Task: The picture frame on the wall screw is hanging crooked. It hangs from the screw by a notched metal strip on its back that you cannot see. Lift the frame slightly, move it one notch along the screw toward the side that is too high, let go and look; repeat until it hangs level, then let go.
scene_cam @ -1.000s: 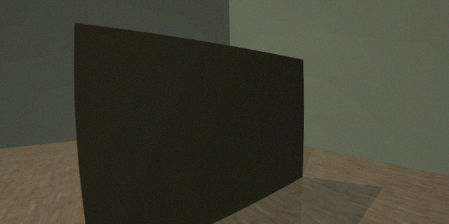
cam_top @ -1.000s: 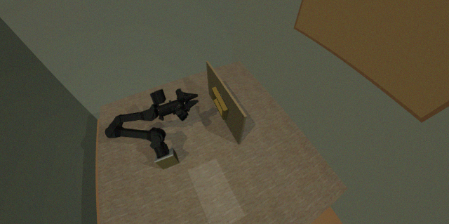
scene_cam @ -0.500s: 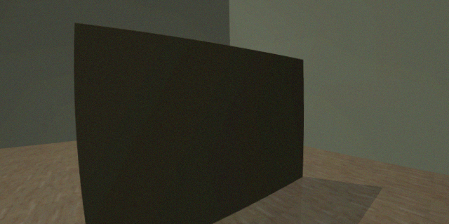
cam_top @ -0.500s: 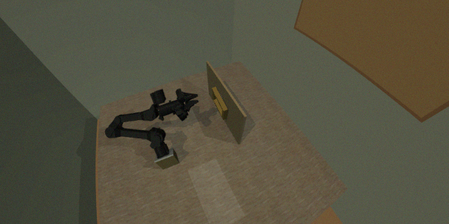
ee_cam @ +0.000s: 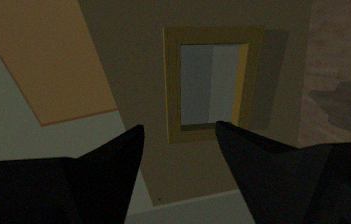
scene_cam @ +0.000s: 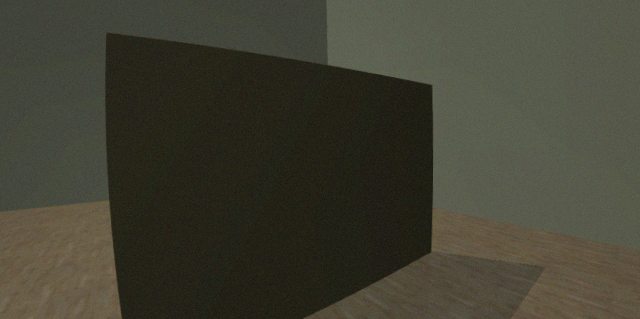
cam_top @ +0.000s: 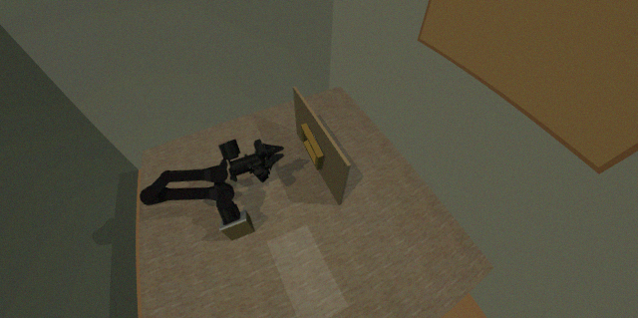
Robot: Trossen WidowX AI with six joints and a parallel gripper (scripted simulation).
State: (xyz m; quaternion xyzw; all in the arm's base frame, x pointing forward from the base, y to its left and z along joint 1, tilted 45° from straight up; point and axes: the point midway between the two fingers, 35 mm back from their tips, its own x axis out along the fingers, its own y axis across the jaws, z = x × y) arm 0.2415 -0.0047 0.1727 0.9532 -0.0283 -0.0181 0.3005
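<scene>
The yellow picture frame is 130 mm ahead of my gripper tip and 50 mm below it. The rest, counted from my gripper tip: wall board (140 mm ahead, 10 mm to the left, 60 mm below).
</scene>
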